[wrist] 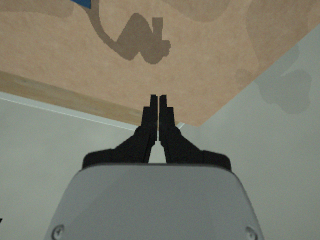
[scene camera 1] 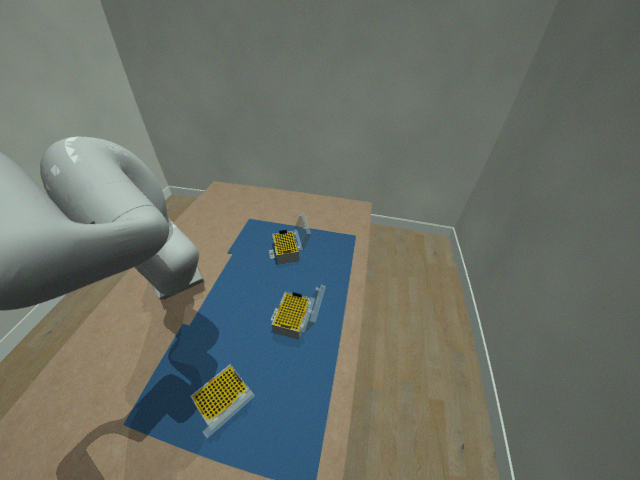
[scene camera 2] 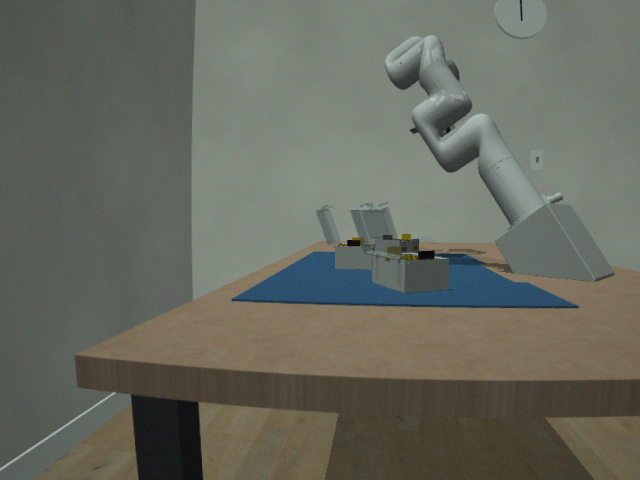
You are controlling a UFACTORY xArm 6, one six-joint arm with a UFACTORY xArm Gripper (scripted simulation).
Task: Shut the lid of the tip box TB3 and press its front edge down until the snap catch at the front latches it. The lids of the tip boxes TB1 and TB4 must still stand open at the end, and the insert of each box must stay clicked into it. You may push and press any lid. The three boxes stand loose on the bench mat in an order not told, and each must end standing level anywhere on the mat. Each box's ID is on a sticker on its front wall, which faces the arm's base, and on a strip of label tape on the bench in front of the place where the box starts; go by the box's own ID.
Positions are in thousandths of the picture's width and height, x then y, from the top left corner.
Labels:
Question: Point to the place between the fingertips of the gripper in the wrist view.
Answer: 495,435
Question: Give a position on a blue bench mat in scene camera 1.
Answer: At 445,884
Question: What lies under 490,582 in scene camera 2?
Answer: A blue bench mat.

